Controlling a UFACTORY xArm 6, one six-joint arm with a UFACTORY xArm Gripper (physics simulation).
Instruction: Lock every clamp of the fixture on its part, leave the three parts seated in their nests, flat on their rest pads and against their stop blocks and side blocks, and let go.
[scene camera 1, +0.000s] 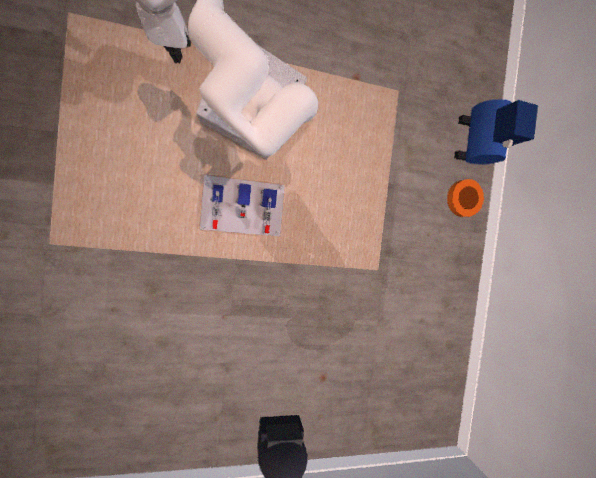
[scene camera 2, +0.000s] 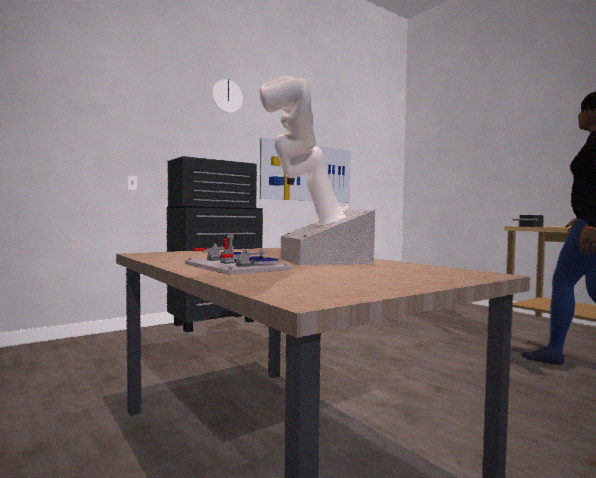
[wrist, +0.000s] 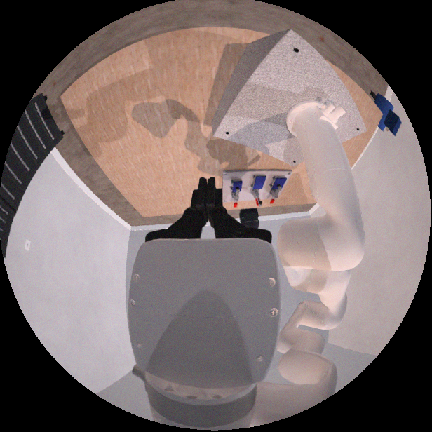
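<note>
The fixture plate lies on the table. It bears a left blue part, a middle blue part and a right blue part. The left clamp's red handle and the right clamp's red handle lie low, pointing away from the parts, with their arms over the parts. The middle clamp's red handle stands upright, with its arm off the part. Exact seating is too small to tell. My gripper is shut and empty, high and away from the fixture.
The robot's slanted base block stands on the table behind the fixture. A black tool chest stands beyond the table. A blue object and an orange ring are off to the right. A person stands at the far right.
</note>
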